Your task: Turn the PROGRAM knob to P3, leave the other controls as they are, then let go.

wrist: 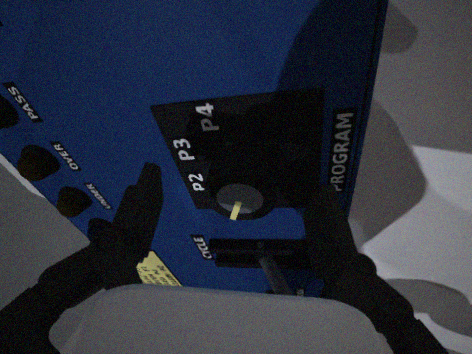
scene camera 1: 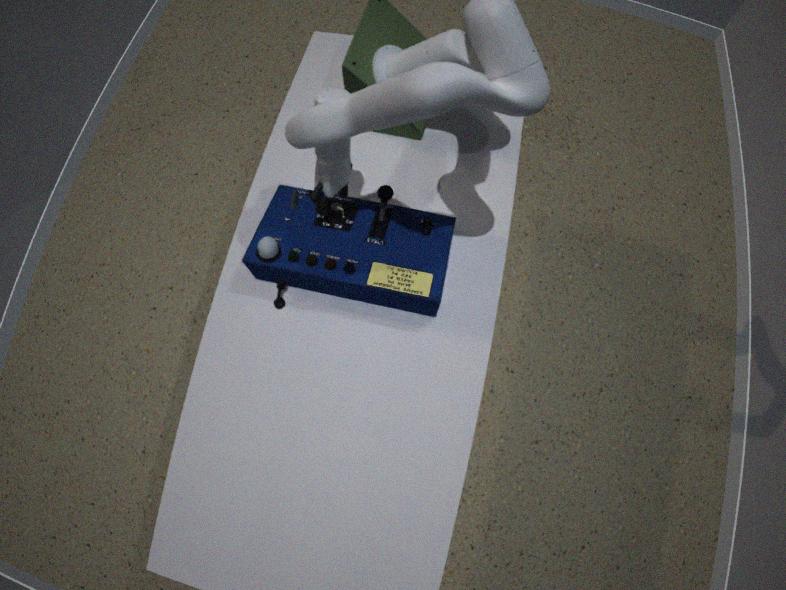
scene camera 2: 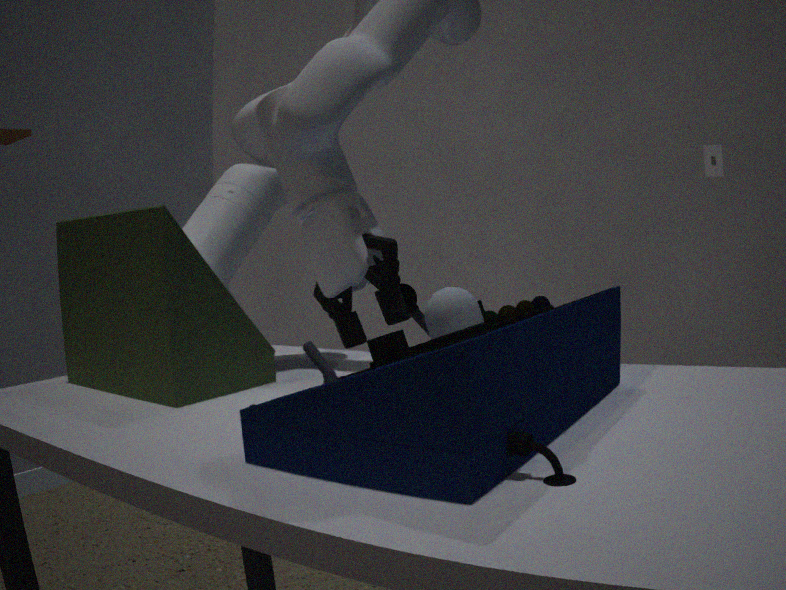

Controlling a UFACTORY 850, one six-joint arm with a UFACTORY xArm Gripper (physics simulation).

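Note:
The PROGRAM knob (scene camera 1: 335,212) (scene camera 2: 388,348) (wrist: 240,198) stands on a black plate (wrist: 300,120) on the blue console (scene camera 1: 304,236) (scene camera 2: 412,419) (wrist: 100,50). In the wrist view its yellow pointer (wrist: 235,211) points down and slightly left, away from the P2, P3 (wrist: 183,150) and P4 labels; the P1 label does not show. My gripper (scene camera 1: 330,198) (scene camera 2: 375,330) (wrist: 238,190) is open and empty. Its fingers are spread to either side of the knob in the wrist view, and their tips are a little above it in scene camera 2.
The black-balled CYCLE lever (scene camera 1: 384,192) (scene camera 2: 406,295) (wrist: 272,272) stands close beside the knob. A white dome (scene camera 1: 267,247) (scene camera 2: 452,311), dark round lamps (wrist: 38,162) and a yellow card (scene camera 1: 401,279) (wrist: 157,270) are on the console. A green wedge (scene camera 1: 384,31) (scene camera 2: 158,317) stands behind.

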